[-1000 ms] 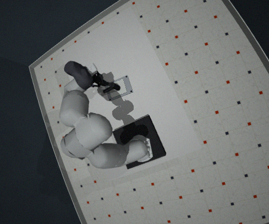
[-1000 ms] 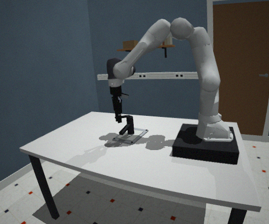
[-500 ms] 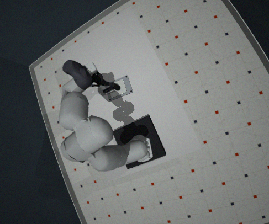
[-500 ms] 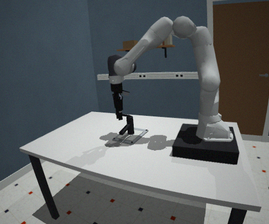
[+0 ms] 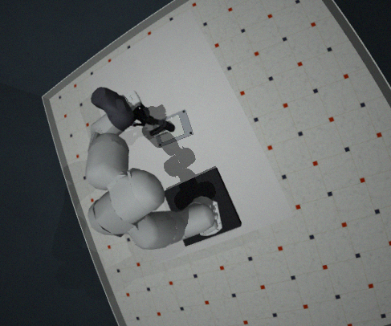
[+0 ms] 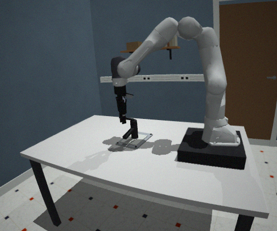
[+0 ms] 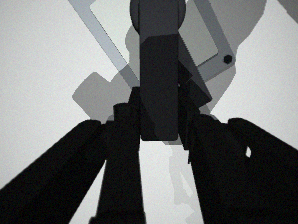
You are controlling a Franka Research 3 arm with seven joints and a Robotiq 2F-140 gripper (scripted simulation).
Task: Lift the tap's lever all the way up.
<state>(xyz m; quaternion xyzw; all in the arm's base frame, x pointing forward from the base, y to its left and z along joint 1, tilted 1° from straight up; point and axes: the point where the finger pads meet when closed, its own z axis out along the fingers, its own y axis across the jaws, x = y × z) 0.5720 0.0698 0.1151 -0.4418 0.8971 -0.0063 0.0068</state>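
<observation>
The lever lies 20 mm behind my hand, 20 mm to the right of it and 10 mm below it.
</observation>
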